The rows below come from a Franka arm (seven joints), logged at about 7 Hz.
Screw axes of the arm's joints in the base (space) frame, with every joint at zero. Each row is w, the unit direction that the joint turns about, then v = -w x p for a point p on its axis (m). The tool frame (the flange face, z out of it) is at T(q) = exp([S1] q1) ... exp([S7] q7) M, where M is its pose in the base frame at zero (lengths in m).
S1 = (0, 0, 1, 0, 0, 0)
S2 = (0, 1, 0, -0.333, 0, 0)
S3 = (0, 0, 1, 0, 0, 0)
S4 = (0, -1, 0, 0.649, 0, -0.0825)
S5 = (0, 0, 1, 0, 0, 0)
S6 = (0, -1, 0, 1.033, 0, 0)
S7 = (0, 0, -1, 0, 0.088, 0)
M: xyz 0.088 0 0.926 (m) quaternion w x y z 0 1 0 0
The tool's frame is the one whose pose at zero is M.
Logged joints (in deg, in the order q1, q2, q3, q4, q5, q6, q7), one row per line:
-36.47, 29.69, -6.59, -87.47, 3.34, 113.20, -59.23
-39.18, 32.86, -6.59, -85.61, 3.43, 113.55, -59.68
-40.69, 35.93, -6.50, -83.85, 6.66, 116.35, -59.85
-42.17, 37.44, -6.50, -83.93, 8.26, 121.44, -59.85
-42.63, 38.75, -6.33, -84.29, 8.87, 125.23, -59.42
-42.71, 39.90, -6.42, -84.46, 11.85, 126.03, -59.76
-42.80, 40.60, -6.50, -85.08, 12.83, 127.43, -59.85
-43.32, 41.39, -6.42, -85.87, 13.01, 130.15, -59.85
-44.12, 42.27, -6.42, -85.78, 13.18, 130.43, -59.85
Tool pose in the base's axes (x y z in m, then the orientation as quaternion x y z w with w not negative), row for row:
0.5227, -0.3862, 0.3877, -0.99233, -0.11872, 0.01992, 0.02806
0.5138, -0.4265, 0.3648, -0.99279, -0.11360, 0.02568, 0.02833
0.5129, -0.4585, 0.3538, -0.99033, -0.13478, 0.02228, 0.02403
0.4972, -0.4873, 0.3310, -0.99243, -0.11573, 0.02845, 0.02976
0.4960, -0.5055, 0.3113, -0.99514, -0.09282, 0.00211, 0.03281
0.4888, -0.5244, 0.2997, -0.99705, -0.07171, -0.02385, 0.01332
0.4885, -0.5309, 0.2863, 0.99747, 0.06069, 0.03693, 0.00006
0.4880, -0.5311, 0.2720, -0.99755, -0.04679, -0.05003, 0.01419
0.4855, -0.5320, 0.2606, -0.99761, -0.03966, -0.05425, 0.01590
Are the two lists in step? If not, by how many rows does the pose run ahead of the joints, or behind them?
The pose runs 2 rows behind the joints: the pose in row i belongs to the joints in row i - 2.
